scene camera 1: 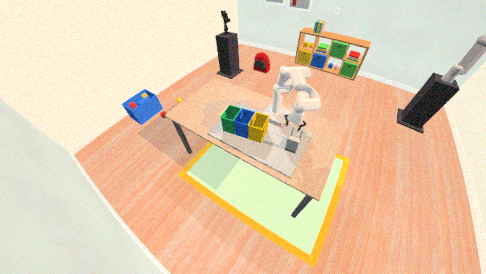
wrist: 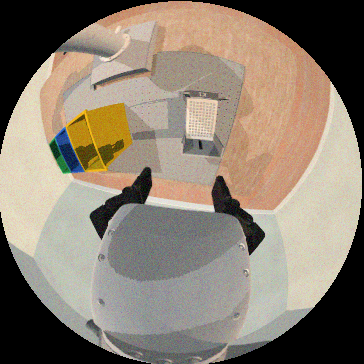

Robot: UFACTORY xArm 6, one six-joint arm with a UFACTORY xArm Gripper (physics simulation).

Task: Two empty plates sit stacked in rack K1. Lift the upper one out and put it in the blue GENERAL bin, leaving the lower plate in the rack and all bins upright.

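Frame: origin at the arm's base, x right, y ahead, z up, level; millimetres.
Where they show: gripper, fingertip midpoint: (scene camera 1: 292, 127) (wrist: 182, 179); arm's base, origin of the base link: (scene camera 1: 275, 111).
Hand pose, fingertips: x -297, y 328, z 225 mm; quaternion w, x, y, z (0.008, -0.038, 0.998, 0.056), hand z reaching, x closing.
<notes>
Each offset is from my fingertips to the top centre of the thing. "spot": to the spot under its first point. Level surfaces: height alone.
The rack @(dx -25, dy -61, dz -109 mm) (scene camera 1: 291, 145) (wrist: 189, 146) is grey and stands on the right part of the perforated grey board. A pale plate with a grid of wells @(spot: dx -28, dy -55, dz -221 mm) (wrist: 201, 117) lies flat at its top in the wrist view; the lower plate cannot be made out. The blue bin @(dx +419, dy +37, dz -77 mm) (scene camera 1: 242, 130) (wrist: 64, 143) stands upright between the green bin @(dx +548, dy +64, dz -77 mm) (scene camera 1: 228, 127) (wrist: 61, 161) and the yellow bin @(dx +290, dy +10, dz -77 mm) (scene camera 1: 256, 133) (wrist: 108, 125), both upright. My gripper (scene camera 1: 294, 127) (wrist: 182, 179) is open and empty. It hangs above the rack, apart from it.
Thin upright posts rise at the rack's back. My arm's base (wrist: 132, 57) stands on the board @(dz -257 mm) (scene camera 1: 278, 164) (wrist: 192, 171) behind the bins and rack. The wooden table @(dz -270 mm) (scene camera 1: 220, 95) carries the board. A blue box (scene camera 1: 146, 110) with coloured blocks is beyond the table's left end.
</notes>
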